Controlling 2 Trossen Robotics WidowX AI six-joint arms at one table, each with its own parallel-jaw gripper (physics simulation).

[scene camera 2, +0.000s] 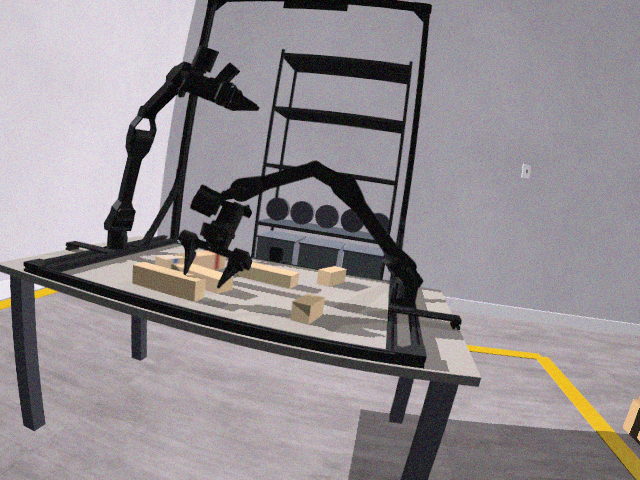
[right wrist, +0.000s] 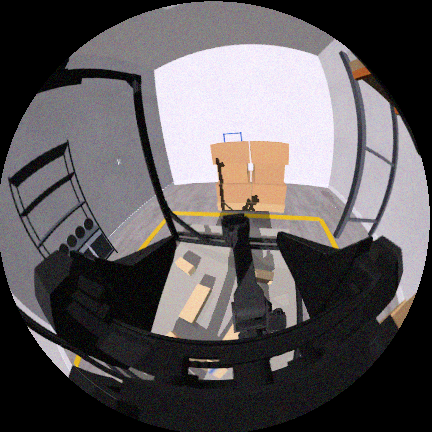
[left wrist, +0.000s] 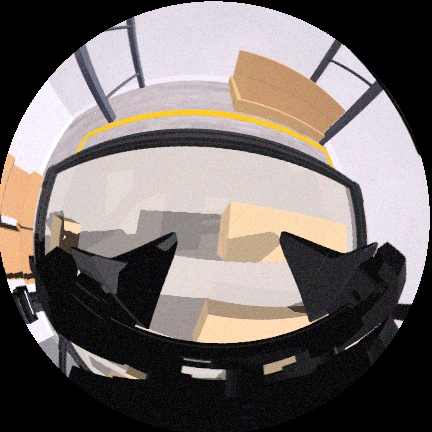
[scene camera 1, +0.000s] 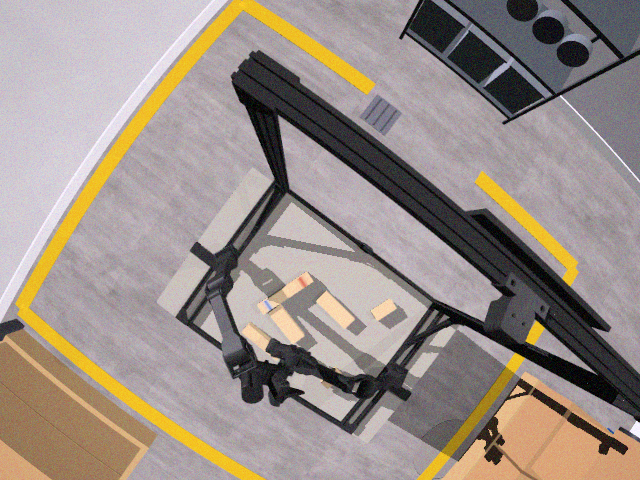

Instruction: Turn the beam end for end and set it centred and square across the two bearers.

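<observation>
The beam lies behind the plain blocks in scene camera 2, with a blue band near one end and a red band near the other. Three long plain blocks lie roughly parallel: a front one, a middle one by the blue end, and another. Which are the bearers is unclear. My left gripper is open and empty, low over the front and middle blocks. My right gripper is open and empty, high above.
A short block lies beyond the long ones. Another short block lies towards the left arm's base. My right arm crosses above my left gripper in scene camera 1. A black frame edges the table.
</observation>
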